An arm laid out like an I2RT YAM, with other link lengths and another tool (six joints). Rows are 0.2 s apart.
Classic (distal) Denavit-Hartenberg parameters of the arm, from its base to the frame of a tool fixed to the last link. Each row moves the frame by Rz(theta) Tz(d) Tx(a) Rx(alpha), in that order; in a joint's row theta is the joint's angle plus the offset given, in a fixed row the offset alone. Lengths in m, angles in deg.
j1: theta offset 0, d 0.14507, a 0.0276, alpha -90
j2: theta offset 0, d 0, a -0.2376, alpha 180
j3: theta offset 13.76, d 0, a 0.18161, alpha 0
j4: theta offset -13.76, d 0.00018, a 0.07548, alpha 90
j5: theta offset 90, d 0.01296, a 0, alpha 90
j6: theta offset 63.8, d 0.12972, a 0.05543, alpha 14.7
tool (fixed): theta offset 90, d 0.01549, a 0, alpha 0
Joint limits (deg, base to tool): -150..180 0..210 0..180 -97..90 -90..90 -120..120
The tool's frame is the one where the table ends.
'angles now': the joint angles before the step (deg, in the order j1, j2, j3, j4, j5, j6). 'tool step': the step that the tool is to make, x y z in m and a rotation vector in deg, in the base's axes. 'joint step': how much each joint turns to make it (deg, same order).
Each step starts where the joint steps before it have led.
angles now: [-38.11 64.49 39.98 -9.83 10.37 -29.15]
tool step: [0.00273 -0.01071 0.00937 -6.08 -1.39 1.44]
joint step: [-1.06 -1.14 -3.68 8.26 -0.11 -4.69]
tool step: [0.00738 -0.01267 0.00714 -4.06 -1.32 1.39]
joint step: [-1.59 1.71 -1.66 7.55 -1.65 -3.40]
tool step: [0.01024 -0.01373 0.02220 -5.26 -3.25 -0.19]
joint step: [-0.36 1.69 0.94 6.93 0.51 -1.80]
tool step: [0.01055 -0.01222 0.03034 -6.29 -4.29 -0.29]
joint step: [0.03 1.44 1.47 7.63 0.79 -1.80]
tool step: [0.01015 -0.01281 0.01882 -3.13 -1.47 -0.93]
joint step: [0.01 3.50 3.68 3.21 1.14 -1.25]
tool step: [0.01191 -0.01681 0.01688 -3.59 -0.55 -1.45]
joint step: [-0.11 5.11 4.25 4.10 1.56 -2.25]
